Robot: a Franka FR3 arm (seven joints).
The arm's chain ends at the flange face. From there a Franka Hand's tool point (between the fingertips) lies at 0.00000 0.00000 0.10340 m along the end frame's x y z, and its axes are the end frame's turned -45 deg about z.
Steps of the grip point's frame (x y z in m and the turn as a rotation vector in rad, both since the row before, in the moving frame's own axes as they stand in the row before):
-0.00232, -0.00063, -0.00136, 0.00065, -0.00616, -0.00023
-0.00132, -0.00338, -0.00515, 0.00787, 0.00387, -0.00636
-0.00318, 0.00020, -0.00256, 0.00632, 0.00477, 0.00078
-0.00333, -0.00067, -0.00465, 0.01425, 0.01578, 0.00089
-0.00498, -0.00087, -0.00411, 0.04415, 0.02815, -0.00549
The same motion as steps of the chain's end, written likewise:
-0.00159, 0.00079, -0.00136, -0.00390, -0.00482, -0.00023
-0.00303, -0.00060, -0.00515, 0.00830, -0.00283, -0.00636
-0.00199, 0.00320, -0.00256, 0.00784, -0.00110, 0.00078
-0.00294, 0.00408, -0.00463, 0.02123, 0.00108, 0.00089
-0.00295, 0.00819, -0.00397, 0.05112, -0.01131, -0.00549

